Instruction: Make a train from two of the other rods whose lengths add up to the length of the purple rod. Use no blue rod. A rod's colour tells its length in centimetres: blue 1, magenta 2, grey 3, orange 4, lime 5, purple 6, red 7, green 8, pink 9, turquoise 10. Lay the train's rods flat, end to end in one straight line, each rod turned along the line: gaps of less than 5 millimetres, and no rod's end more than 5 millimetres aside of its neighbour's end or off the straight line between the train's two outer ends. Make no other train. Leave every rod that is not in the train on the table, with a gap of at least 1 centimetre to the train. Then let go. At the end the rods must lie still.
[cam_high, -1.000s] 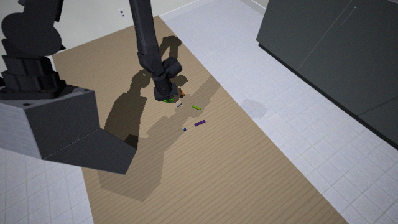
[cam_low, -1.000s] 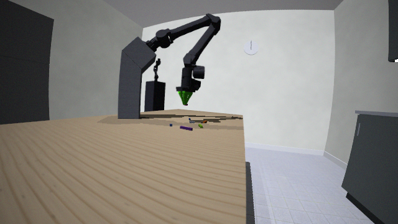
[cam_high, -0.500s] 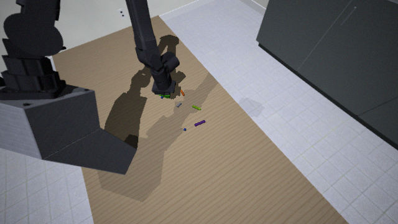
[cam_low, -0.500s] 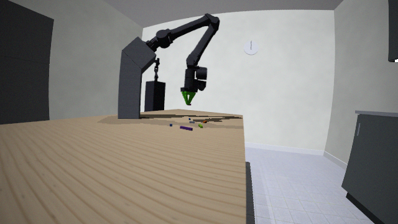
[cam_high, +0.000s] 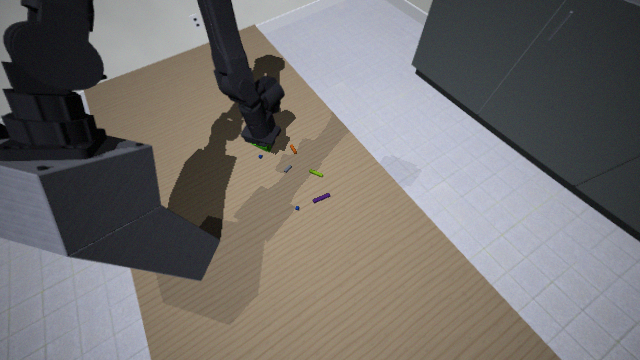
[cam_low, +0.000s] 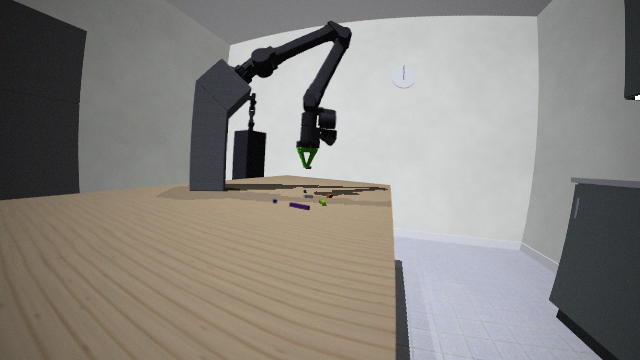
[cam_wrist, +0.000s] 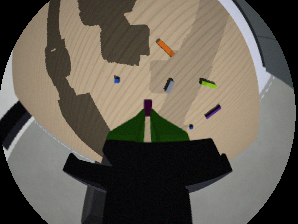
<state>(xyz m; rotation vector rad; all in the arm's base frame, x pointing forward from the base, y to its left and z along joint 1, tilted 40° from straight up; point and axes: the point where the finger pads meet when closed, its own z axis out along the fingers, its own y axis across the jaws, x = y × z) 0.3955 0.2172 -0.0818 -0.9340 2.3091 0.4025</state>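
Now: the magenta rod 10 mm ahead of my hand, 10 mm to the left of it and 10 mm below it. From my hand the other things lie so: orange rod: 80 mm ahead, 50 mm to the left, 110 mm below; then lime rod: 130 mm ahead, 80 mm to the right, 110 mm below; then grey rod: 40 mm ahead, 30 mm to the right, 110 mm below.
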